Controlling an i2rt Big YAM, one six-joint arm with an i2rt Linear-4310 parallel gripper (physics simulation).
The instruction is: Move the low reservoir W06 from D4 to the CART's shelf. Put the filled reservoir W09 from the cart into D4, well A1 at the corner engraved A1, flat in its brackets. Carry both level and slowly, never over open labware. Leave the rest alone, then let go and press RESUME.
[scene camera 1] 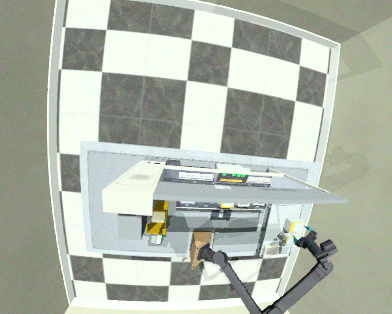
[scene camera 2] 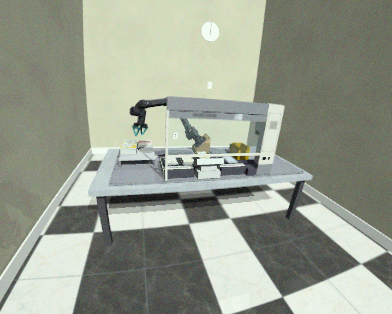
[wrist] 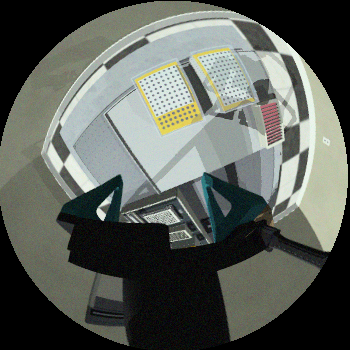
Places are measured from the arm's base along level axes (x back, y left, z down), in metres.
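Where they show: gripper, fingertip midpoint: (scene camera 1: 298,230) (scene camera 2: 139,135) (wrist: 161,177); arm's base at its link origin: (scene camera 1: 202,250) (wrist: 259,230).
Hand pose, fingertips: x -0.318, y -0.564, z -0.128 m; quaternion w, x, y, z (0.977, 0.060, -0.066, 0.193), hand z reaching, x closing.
Observation:
Things, the pixels of their top centre, and the offset from my fingertips. "*": a spot on its surface instead.
- cart's shelf at a spot on its surface: (wrist: 150,152) * dx -0.060, dy +0.012, dz +0.163 m
- reservoir with red-filled channels, top centre: (wrist: 273,123) (scene camera 1: 271,251) (scene camera 2: 144,141) dx +0.278, dy +0.010, dz +0.132 m
- white plate at its top centre: (wrist: 160,219) dx -0.137, dy +0.263, dz +0.153 m
My gripper (scene camera 1: 302,235) (scene camera 2: 140,133) (wrist: 161,177) is open and empty, high above the cart's shelf (wrist: 150,152). The reservoir with red-filled channels (wrist: 272,124) (scene camera 1: 271,250) (scene camera 2: 144,143) sits on the shelf, right of and beyond the fingers in the wrist view; its label and the engraved A1 cannot be read. The low reservoir W06 and slot D4 cannot be made out. Part of the deck shows between the fingers in the wrist view, with a white plate (wrist: 162,216) and another plate (wrist: 179,236). The RESUME button cannot be identified.
Two yellow-rimmed tip boxes (wrist: 170,95) (wrist: 225,77) stand on the shelf beside the reservoir. A clear hood pane (scene camera 1: 240,192) and a cream housing (scene camera 1: 132,187) (scene camera 2: 275,135) rise over the deck. The arm's brown base block (scene camera 1: 201,236) and a yellow rack (scene camera 2: 240,150) stand on the table.

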